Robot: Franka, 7 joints.
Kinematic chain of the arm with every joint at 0, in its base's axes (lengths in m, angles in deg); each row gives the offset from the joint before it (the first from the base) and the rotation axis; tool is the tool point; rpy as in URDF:
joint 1: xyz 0 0 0.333 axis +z
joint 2: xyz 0 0 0 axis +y
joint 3: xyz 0 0 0.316 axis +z
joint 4: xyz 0.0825 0 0 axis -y
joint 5: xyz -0.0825 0 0.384 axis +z
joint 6: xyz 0 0 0 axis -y
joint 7: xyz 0.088 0 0 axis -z
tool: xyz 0 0 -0.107 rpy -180 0 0
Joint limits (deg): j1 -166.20..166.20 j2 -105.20..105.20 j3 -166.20..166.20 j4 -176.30..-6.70 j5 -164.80..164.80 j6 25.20..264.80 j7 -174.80..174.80
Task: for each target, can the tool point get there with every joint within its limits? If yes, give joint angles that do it. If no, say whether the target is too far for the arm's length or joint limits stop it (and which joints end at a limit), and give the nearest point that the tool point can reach.
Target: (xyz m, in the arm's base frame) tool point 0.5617 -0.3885 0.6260
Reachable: yes | joints 107.14 -30.87 -118.49 -86.17 35.88 202.19 -94.55
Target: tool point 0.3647 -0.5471 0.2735
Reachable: yes | joints -97.14 76.40 51.07 -84.19 -75.92 234.09 -111.68
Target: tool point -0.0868 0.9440 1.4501
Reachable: no: too far | nearest point -0.0508 0.5528 0.9871 | short by 0.607 m
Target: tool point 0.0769 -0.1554 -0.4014
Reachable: no: joint limits stop it (at a limit: joint 2) | nearest point 0.0812 -0.1640 -0.3512 | short by 0.051 m
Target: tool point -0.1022 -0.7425 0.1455
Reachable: yes | joints -75.72 64.99 -27.18 -68.44 -49.61 118.68 54.15
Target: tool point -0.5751 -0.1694 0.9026
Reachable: yes | joints 61.99 -36.00 84.18 -50.31 89.68 120.26 94.39
